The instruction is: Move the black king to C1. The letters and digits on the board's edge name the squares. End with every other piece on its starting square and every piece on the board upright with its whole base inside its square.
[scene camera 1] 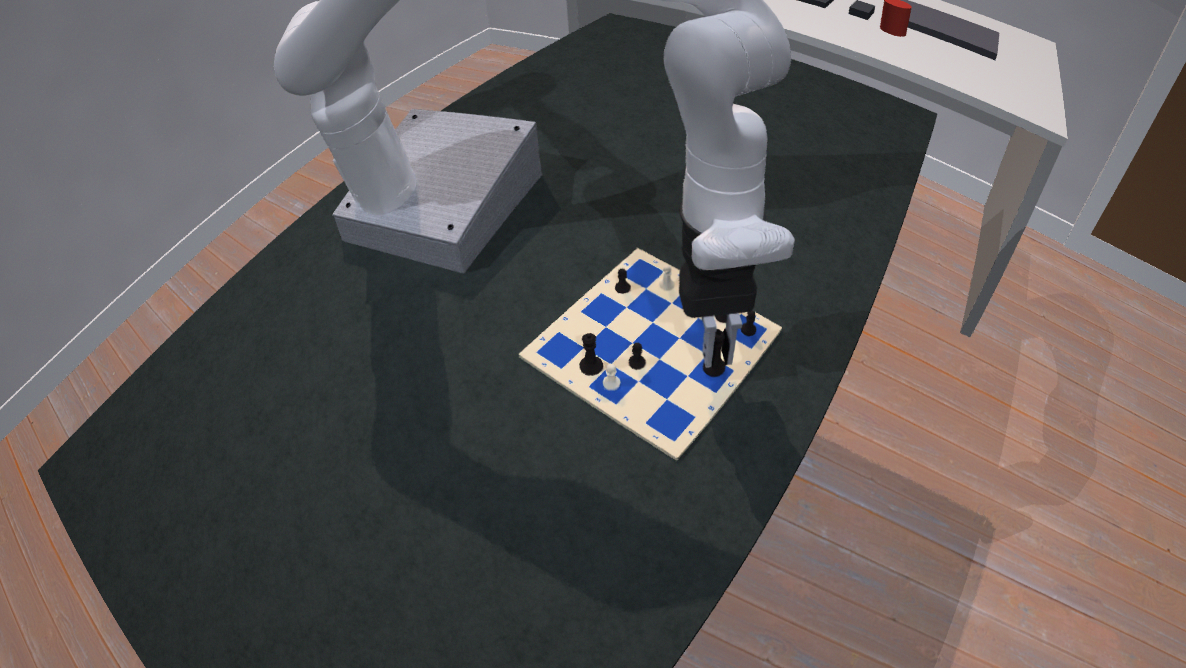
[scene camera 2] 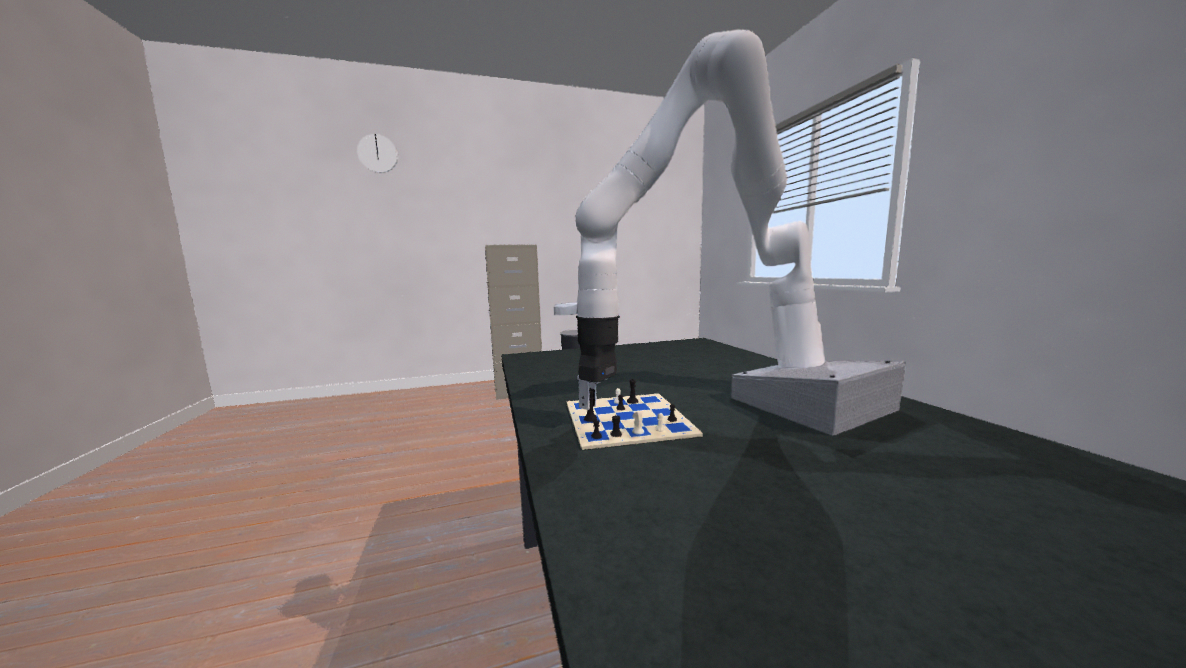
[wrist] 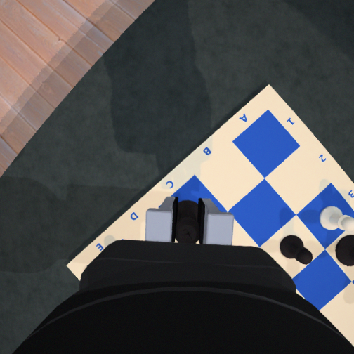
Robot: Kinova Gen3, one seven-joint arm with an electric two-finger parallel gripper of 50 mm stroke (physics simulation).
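Where they show: gripper, between the fingertips: (scene camera 1: 717,358) (scene camera 2: 587,406); arm's base, origin of its link: (scene camera 1: 387,190) (scene camera 2: 800,365).
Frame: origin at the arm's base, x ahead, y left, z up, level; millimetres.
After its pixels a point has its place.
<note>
The black king (scene camera 1: 713,366) {y -92, x 505, z -48 mm} (scene camera 2: 590,414) {y -79, x 507, z -47 mm} (wrist: 188,231) stands upright between the fingers of my gripper (scene camera 1: 719,362) {y -90, x 507, z -35 mm} (scene camera 2: 587,404) {y -90, x 507, z -35 mm} (wrist: 187,213), which is shut on it. Its base is over the blue C1 square (scene camera 1: 715,382) {y -102, x 512, z -61 mm} (wrist: 195,184) of the board (scene camera 1: 678,453) {y -200, x 505, z -61 mm} (scene camera 2: 581,444) {y -4, x 561, z -63 mm} (wrist: 269,91); it looks at or very near the surface, but I cannot tell whether it touches. The fingers hide part of the king, and in the wrist view the gripper body hides the near squares.
A tall black piece (scene camera 1: 590,356) {y -136, x 380, z -38 mm} (scene camera 2: 632,394) {y -127, x 381, z -43 mm}, a white pawn (scene camera 1: 611,379) {y -148, x 409, z -48 mm} (wrist: 331,218) and a black pawn (scene camera 1: 636,356) {y -112, x 422, z -46 mm} (wrist: 295,247) stand toward the A side. Black pieces (scene camera 2: 595,431) {y -13, x 529, z -50 mm} (scene camera 2: 615,427) {y -2, x 495, z -46 mm} and white pieces (scene camera 2: 638,424) {y 9, x 454, z -45 mm} (scene camera 2: 660,424) {y 19, x 413, z -50 mm} line the E side. Another black pawn (scene camera 1: 622,282) {y -14, x 365, z -48 mm} (scene camera 2: 671,413) {y -8, x 367, z -47 mm} stands near them.
</note>
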